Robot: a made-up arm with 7 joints. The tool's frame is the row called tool.
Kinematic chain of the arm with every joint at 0, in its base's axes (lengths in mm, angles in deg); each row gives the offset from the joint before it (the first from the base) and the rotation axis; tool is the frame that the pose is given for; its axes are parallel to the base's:
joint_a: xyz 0 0 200 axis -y
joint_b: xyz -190 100 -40 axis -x
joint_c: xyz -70 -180 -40 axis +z
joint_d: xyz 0 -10 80 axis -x
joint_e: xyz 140 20 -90 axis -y
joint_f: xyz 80 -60 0 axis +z
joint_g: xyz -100 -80 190 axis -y
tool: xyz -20 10 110
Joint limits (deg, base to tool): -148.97..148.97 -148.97..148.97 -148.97..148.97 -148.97..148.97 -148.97..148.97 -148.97..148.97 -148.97..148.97
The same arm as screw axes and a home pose.
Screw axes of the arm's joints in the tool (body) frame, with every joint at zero. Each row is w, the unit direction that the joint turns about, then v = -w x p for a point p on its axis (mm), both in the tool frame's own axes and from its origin. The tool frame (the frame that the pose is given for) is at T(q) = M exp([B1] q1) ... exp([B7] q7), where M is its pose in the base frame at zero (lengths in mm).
B1: w 0 -1 0 v -210.0 0.0 -160.0
B2: w -1 0 0 v 0.0 250.0 300.0
B3: w 0 0 1 v 120.0 100.0 0.0
B4: w -1 0 0 v 0.0 210.0 110.0
B5: w 0 -1 0 v -300.0 0.0 -40.0
B6: w 0 0 1 v 70.0 -120.0 0.0
B7: w 0 -1 0 v -110.0 0.0 -20.0
M =
1 0 0 -160.0
0 1 0 -200.0
0 0 1 410.0
0 0 0 1
Joint limits (rad, base to tool): -2.6000..2.6000 -2.6000..2.6000 -2.6000..2.6000 -2.6000..2.6000 -2.6000..2.6000 -2.6000..2.6000 -2.6000..2.6000

